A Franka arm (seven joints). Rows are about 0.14 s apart.
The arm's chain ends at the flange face. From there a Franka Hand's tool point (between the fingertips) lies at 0.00 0.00 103.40 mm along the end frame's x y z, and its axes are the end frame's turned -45 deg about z.
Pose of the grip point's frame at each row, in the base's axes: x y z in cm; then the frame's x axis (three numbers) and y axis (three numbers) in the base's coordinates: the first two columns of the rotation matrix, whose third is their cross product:
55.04, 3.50, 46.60, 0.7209, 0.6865, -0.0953, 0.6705, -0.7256, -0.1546
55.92, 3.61, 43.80, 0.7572, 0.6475, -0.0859, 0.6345, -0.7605, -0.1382
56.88, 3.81, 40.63, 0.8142, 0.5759, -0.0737, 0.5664, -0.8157, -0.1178
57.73, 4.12, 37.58, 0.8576, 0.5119, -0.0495, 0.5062, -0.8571, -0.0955
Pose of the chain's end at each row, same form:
56.85, 3.01, 56.77, 0.9839, -0.0276, -0.1767, -0.0356, -0.9985, -0.0419
57.52, 3.09, 54.00, 0.9841, -0.0799, -0.1585, -0.0868, -0.9956, -0.0370
58.20, 3.25, 50.87, 0.9762, -0.1696, -0.1354, -0.1752, -0.9840, -0.0312
58.67, 3.53, 47.86, 0.9644, -0.2441, -0.1025, -0.2485, -0.9680, -0.0325

